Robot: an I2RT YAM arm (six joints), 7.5 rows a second.
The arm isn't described. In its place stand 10 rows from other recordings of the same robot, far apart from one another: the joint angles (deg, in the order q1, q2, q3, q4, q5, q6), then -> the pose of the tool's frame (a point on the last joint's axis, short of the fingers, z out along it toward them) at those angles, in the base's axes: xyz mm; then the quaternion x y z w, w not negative.
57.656 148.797 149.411 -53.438 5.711 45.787 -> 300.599 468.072 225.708 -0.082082 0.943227 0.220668 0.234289
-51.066 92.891 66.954 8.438 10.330 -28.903 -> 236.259 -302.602 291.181 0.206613 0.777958 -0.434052 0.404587
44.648 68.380 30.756 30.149 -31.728 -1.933 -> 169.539 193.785 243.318 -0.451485 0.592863 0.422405 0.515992
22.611 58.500 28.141 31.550 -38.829 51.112 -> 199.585 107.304 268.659 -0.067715 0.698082 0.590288 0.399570
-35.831 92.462 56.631 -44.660 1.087 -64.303 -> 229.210 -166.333 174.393 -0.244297 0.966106 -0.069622 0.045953
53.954 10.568 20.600 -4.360 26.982 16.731 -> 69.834 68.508 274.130 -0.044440 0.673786 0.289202 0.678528
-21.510 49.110 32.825 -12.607 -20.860 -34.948 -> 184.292 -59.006 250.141 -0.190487 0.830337 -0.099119 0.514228
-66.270 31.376 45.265 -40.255 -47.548 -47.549 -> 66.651 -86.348 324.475 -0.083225 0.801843 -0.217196 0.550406
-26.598 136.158 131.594 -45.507 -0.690 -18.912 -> 473.879 -236.801 252.638 0.060943 0.937912 -0.126844 0.317046
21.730 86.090 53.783 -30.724 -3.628 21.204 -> 269.311 109.761 199.040 -0.011843 0.971902 0.113941 0.205632
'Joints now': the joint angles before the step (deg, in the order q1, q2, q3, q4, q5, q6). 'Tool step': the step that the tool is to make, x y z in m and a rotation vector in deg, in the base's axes. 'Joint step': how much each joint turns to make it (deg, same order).
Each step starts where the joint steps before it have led.
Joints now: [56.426 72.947 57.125 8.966 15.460 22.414]
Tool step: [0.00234 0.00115 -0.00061 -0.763 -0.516 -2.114]
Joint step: [-0.001 0.617 0.356 0.086 2.201 -0.616]
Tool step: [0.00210 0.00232 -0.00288 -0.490 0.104 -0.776]
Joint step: [0.000 0.789 0.087 0.264 0.793 -0.089]
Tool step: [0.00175 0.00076 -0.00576 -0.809 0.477 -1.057]
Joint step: [-0.087 0.529 -0.526 0.088 0.968 0.089]
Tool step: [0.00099 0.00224 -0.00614 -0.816 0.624 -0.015]
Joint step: [0.086 0.703 -0.440 0.088 0.090 0.088]
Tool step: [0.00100 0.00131 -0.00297 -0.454 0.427 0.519]
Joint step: [-0.086 0.438 -0.088 -0.088 -0.614 0.000]
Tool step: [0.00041 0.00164 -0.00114 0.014 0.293 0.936]
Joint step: [0.000 0.354 0.088 0.088 -0.966 0.086]
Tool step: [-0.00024 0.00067 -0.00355 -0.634 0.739 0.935]
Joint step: [-0.001 0.178 -0.262 -0.524 -0.968 0.088]
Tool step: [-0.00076 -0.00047 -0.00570 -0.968 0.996 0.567]
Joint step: [0.001 0.000 -0.704 -0.704 -0.614 0.176]
